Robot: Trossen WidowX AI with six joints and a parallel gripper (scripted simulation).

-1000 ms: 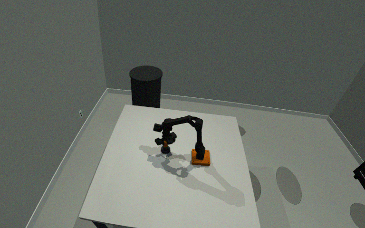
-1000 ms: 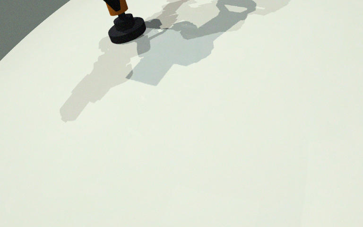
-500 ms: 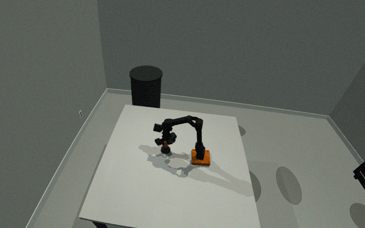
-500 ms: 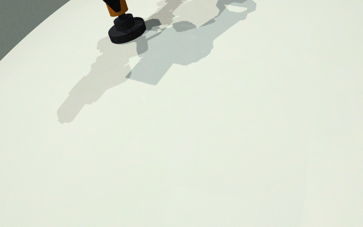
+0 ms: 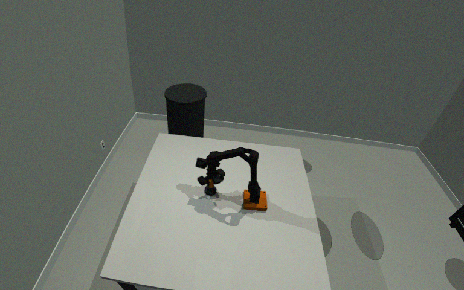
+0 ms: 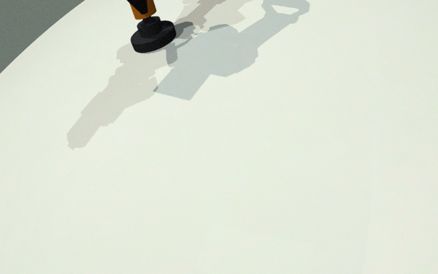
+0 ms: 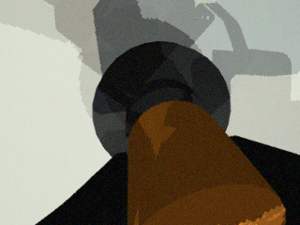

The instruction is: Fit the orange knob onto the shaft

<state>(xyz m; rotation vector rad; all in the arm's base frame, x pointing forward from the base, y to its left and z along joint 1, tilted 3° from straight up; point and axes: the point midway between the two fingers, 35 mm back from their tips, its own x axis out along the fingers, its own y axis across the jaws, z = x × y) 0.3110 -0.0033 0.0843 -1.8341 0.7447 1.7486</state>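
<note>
Right now my gripper tip is 2 cm below the orange knob. The rest, counted from my gripper tip: dark round pedestal: 4 cm below.
</note>
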